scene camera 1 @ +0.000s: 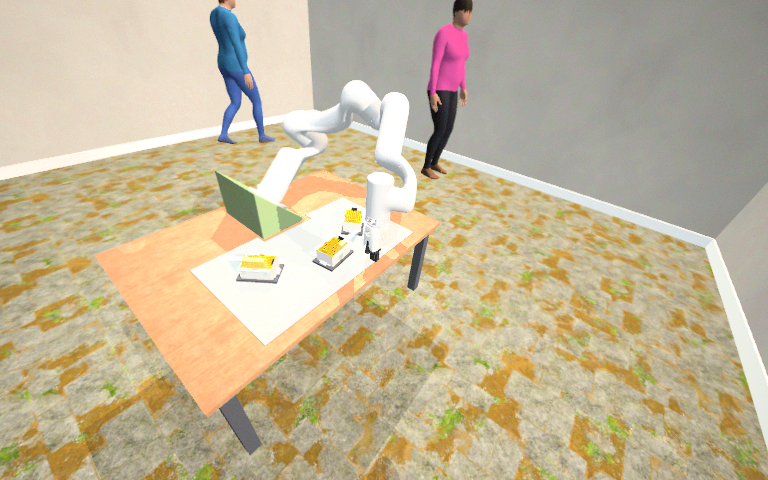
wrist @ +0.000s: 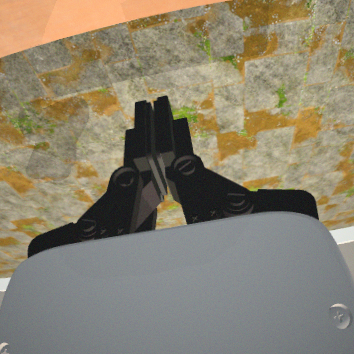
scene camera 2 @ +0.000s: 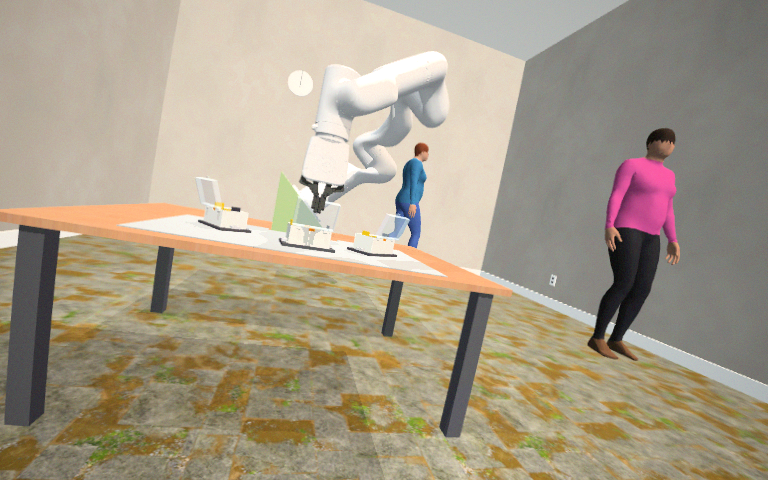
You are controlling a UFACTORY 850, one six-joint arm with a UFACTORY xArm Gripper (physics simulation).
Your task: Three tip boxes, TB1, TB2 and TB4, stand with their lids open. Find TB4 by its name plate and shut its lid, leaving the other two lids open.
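Note:
Three white tip boxes with yellow tops stand on dark bases, their clear lids raised: the left one [scene camera 1: 257,270] [scene camera 2: 226,219], the middle one [scene camera 1: 333,255] [scene camera 2: 309,237] and the right, farther one [scene camera 1: 351,223] [scene camera 2: 373,243]. Their name plates cannot be read in these views, so I cannot tell which is TB4. My gripper [scene camera 1: 373,256] [scene camera 2: 318,209] [wrist: 158,120] is shut and empty, fingers pointing down. In scene camera 1 its tips show right of the middle box; in scene camera 2 they show above that box, in front of its raised lid. No box shows in the wrist view.
The boxes stand on a pale mat [scene camera 1: 263,316] [scene camera 2: 164,225] on the wooden table [scene camera 1: 169,316] [scene camera 2: 73,213]. A green upright panel [scene camera 1: 240,206] [scene camera 2: 282,203] stands near the arm's base. The table's edge crosses the wrist view's top left. Two people stand beyond the table.

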